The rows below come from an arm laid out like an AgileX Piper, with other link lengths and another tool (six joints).
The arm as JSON. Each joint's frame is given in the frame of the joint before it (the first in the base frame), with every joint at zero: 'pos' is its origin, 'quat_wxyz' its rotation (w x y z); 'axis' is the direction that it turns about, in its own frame. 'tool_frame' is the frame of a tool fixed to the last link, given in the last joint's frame.
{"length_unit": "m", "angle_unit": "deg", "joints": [
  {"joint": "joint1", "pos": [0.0, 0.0, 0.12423], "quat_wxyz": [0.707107, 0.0, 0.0, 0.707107], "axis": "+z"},
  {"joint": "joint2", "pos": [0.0, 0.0, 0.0], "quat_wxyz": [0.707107, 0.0, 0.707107, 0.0], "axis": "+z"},
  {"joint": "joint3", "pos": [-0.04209, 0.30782, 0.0], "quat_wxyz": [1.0, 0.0, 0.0, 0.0], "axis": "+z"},
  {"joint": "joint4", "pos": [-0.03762, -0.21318, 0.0], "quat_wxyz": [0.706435, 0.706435, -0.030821, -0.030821], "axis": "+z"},
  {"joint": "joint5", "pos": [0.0, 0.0, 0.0], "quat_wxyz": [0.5, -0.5, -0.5, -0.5], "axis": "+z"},
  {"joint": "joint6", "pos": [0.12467, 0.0, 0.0], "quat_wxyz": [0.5, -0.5, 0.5, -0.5], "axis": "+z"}
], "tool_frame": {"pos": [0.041, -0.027, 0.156], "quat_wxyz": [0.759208, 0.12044, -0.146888, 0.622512]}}
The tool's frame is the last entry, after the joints.
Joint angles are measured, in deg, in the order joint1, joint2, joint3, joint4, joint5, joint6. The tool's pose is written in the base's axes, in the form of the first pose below.
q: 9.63, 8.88, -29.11, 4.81, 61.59, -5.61
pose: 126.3 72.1 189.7 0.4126 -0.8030 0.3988 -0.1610
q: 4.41, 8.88, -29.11, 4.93, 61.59, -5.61
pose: 132.3 60.8 189.8 0.4056 -0.7838 0.4348 -0.1790
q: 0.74, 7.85, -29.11, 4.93, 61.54, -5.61
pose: 134.8 52.2 192.5 0.4041 -0.7676 0.4560 -0.1991
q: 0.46, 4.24, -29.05, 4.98, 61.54, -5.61
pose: 130.5 51.7 200.5 0.4181 -0.7597 0.4451 -0.2233
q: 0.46, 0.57, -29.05, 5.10, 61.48, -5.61
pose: 125.4 52.1 209.1 0.4334 -0.7518 0.4311 -0.2472
